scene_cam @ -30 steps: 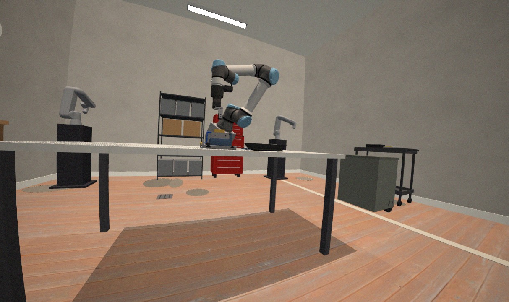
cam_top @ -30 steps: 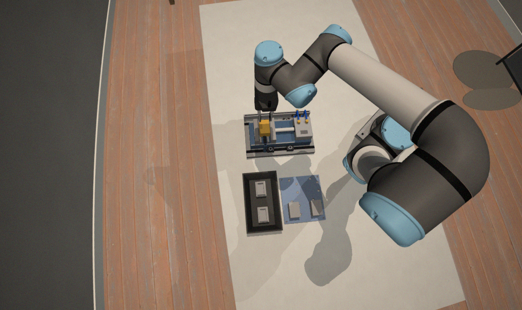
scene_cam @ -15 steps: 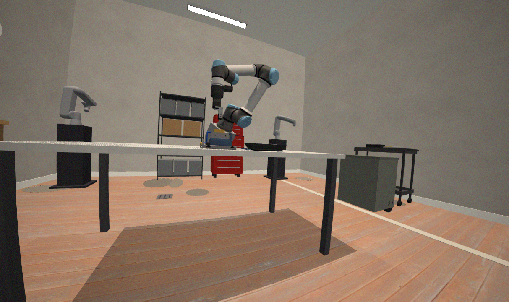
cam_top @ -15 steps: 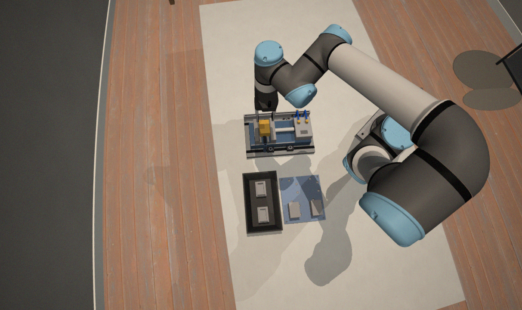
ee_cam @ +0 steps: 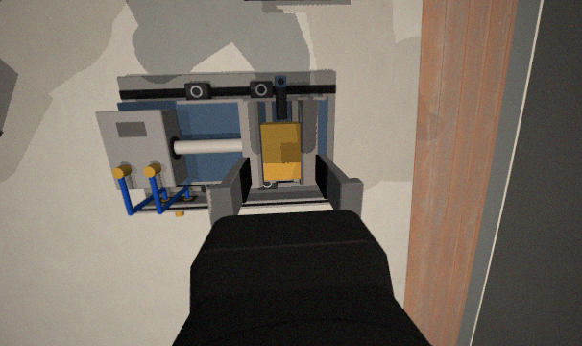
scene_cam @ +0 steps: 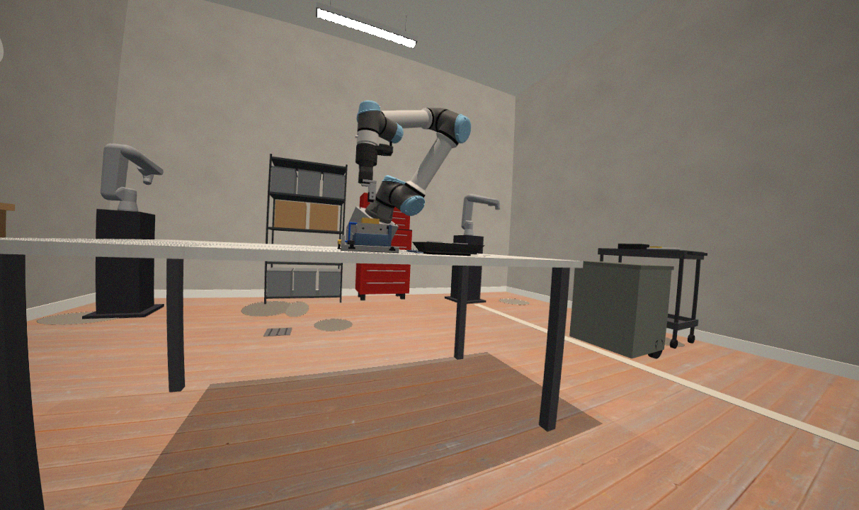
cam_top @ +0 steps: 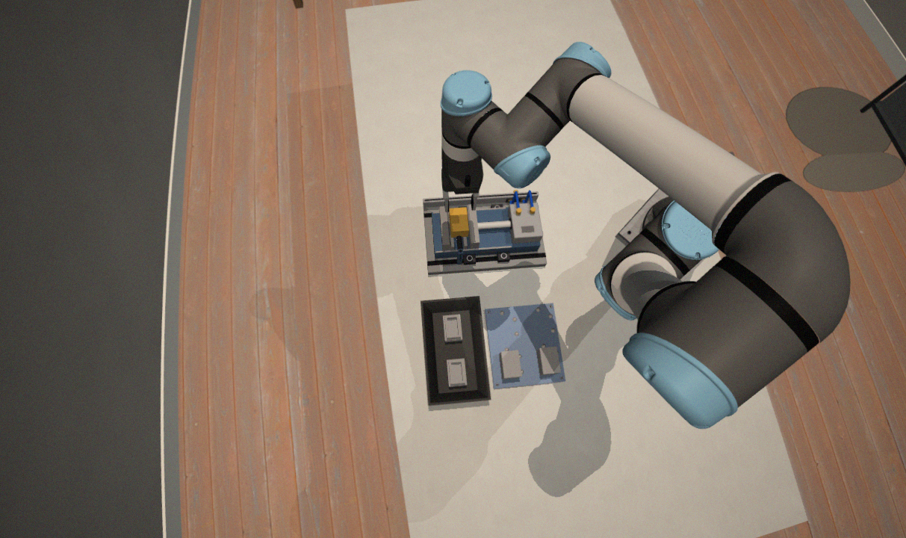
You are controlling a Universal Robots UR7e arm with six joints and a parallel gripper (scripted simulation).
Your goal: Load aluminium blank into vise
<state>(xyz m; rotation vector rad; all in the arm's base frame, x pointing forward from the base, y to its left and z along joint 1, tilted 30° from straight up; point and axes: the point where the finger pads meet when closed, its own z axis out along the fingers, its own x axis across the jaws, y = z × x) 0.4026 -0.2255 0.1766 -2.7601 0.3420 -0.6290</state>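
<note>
Now: hand 10 cm above the brass blank. Round my hand: black work stop rod (11 cm below, 5 cm to the left, 1 cm ahead); moving jaw (12 cm below, 3 cm behind, 1 cm to the left); fixed jaw (12 cm below, 3 cm ahead).
</note>
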